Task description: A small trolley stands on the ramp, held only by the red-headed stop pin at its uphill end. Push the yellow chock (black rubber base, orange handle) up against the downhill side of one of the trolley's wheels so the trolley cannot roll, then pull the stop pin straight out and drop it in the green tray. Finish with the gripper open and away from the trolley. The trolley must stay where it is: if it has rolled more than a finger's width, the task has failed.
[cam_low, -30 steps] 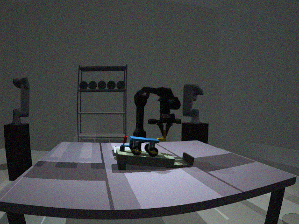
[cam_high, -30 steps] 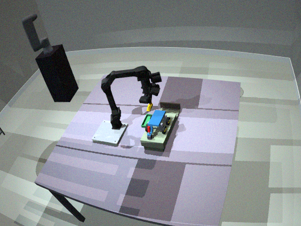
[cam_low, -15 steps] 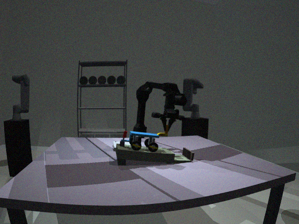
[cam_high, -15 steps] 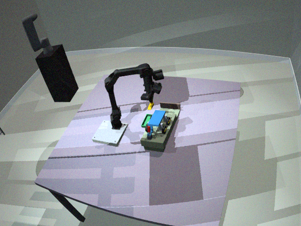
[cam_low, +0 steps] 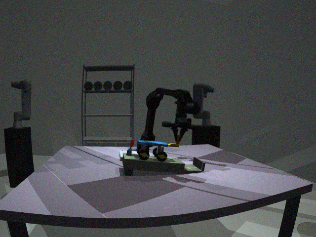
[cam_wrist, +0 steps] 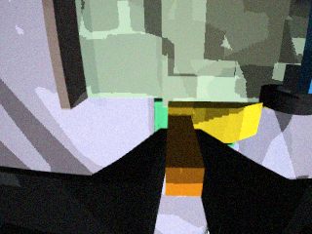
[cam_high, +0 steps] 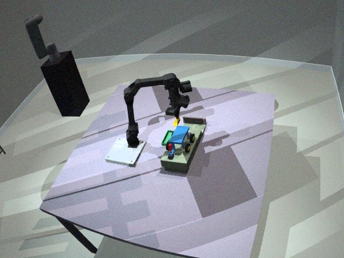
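My gripper tip is 26 cm to the left of the stop pin, 2 cm short of it and 2 cm above it. The rest, counted from my gripper tip: yellow chock: 2 cm to the right; blue trolley: 16 cm to the right, 5 cm ahead, 3 cm below; dark stop block: 12 cm below, 10 cm to the left, 7 cm ahead.
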